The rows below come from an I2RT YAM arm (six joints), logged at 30 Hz.
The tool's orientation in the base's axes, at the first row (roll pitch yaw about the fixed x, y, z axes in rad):
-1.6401 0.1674 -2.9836
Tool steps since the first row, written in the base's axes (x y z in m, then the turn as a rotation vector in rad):
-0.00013 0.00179 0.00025 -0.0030 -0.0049 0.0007
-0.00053 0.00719 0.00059 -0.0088 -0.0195 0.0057
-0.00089 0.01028 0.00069 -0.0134 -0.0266 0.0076
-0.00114 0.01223 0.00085 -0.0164 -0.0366 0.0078
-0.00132 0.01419 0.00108 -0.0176 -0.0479 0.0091
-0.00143 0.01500 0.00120 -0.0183 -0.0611 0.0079
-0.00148 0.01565 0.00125 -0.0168 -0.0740 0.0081
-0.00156 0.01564 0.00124 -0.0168 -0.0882 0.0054
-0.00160 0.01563 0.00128 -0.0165 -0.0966 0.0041
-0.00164 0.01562 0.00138 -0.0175 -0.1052 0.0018
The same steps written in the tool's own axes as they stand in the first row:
-0.00019 -0.00010 -0.00180 0.0036 -0.0016 0.0043
-0.00070 0.00002 -0.00720 0.0106 -0.0088 0.0173
-0.00084 0.00016 -0.01031 0.0159 -0.0120 0.0234
-0.00093 0.00015 -0.01228 0.0203 -0.0136 0.0327
-0.00110 0.00008 -0.01425 0.0231 -0.0162 0.0435
-0.00113 0.00002 -0.01507 0.0260 -0.0164 0.0565
-0.00120 0.00002 -0.01572 0.0265 -0.0175 0.0694
-0.00111 0.00002 -0.01573 0.0291 -0.0162 0.0835
-0.00108 -0.00003 -0.01573 0.0304 -0.0157 0.0919
-0.00106 -0.00013 -0.01573 0.0331 -0.0144 0.1004

